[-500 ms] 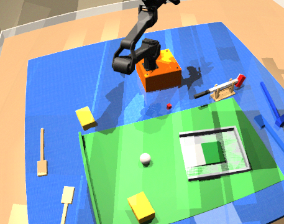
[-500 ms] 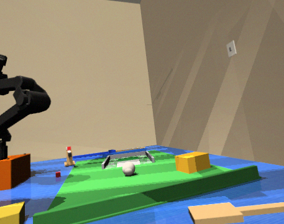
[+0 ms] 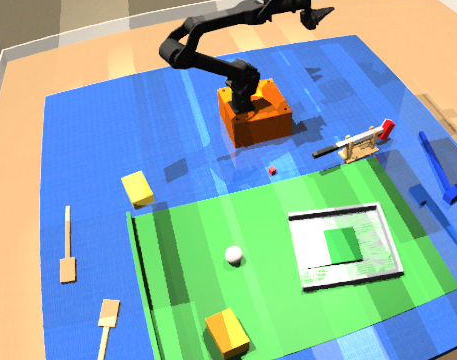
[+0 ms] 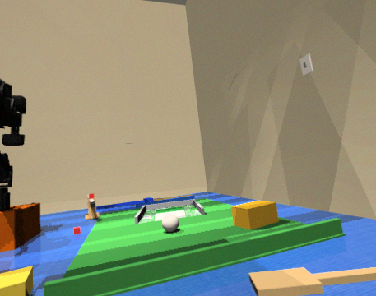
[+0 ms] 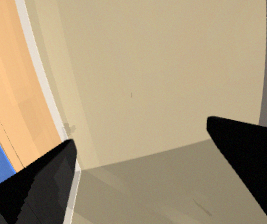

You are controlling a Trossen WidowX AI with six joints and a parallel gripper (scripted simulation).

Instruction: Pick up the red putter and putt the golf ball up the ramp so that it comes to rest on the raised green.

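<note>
My gripper tip is 240 mm short of the red putter, 40 mm to the left of it and 350 mm above it. From my gripper tip the other things lie so: wooden rack: 250 mm ahead, 20 mm to the right, 370 mm below; then small red cube: 220 mm ahead, 290 mm to the right, 400 mm below; then white golf ball: 450 mm ahead, 490 mm to the right, 380 mm below.
</note>
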